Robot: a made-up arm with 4 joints.
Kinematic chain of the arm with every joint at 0, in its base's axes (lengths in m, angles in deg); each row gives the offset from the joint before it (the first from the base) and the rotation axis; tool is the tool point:
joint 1: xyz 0 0 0.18 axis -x
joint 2: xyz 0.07 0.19 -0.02 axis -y
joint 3: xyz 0 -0.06 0.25 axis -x
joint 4: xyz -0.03 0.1 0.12 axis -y
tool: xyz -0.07 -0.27 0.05
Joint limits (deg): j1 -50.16..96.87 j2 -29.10..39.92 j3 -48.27..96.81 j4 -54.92..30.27
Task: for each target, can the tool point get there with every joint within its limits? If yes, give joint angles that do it. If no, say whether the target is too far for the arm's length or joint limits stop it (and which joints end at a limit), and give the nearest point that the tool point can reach.
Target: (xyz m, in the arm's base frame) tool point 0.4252 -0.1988 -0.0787
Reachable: no: joint limits stop it (at a limit: joint 1, joint 2, joint 3, joint 4) | nearest point 0.1710 -0.2579 0.2169 | short by 0.394 m
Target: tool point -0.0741 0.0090 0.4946
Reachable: yes | joints 24.15 17.30 -30.62 -44.30
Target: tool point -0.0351 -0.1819 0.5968
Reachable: yes | joints -33.82 -1.01 37.41 21.12
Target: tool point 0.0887 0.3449 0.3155
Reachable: yes | joints 79.63 -18.78 -12.73 7.30
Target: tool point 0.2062 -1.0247 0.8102
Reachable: no: too far | nearest point 0.1266 -0.3386 0.5278 | short by 0.746 m
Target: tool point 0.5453 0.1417 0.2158
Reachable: no: joint limits stop it (at a limit: joint 2, joint 4) | nearest point 0.2440 0.3515 0.2688 | short by 0.371 m
